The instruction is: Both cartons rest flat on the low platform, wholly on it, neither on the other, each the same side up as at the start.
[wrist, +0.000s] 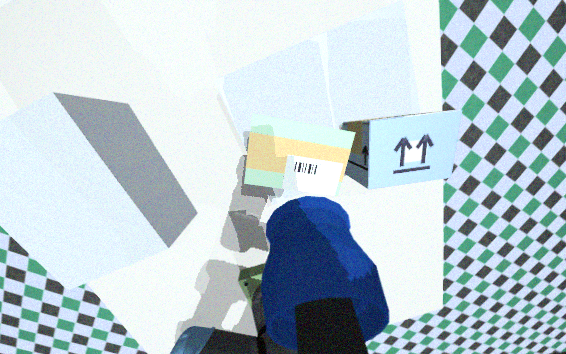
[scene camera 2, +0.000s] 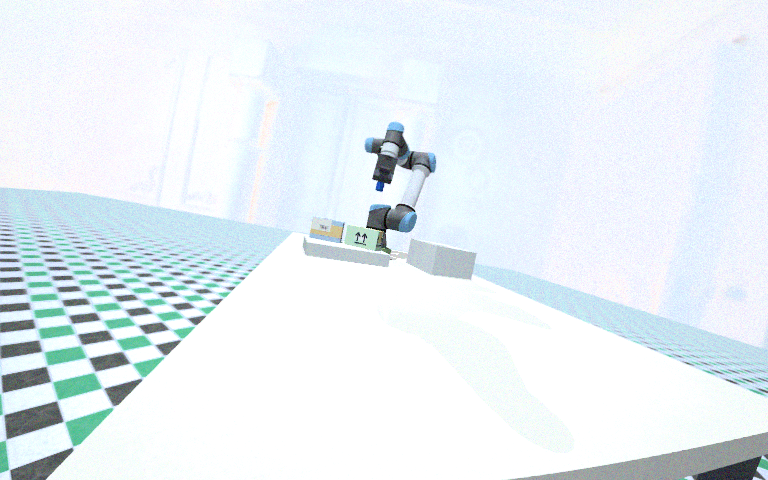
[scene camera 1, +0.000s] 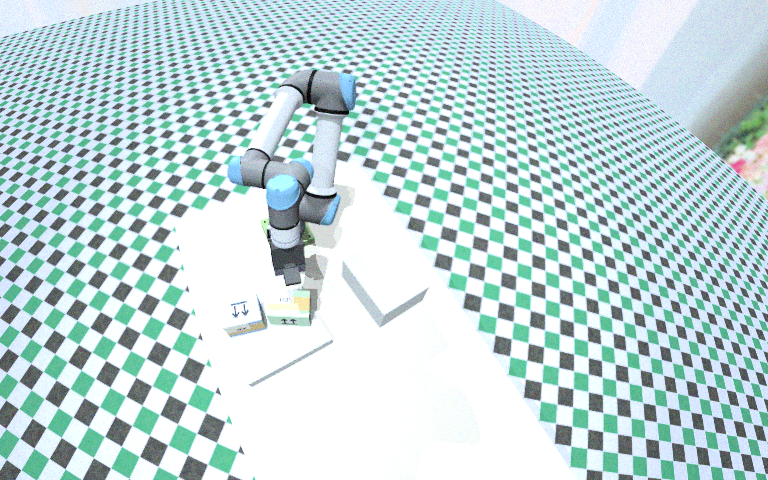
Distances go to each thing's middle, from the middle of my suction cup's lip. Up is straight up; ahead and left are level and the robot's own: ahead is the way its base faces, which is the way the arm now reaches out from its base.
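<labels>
Low white platform [scene camera 1: 260, 355]: from my suction cup, 10 cm to the right, 4 cm ahead, 29 cm below.
</labels>
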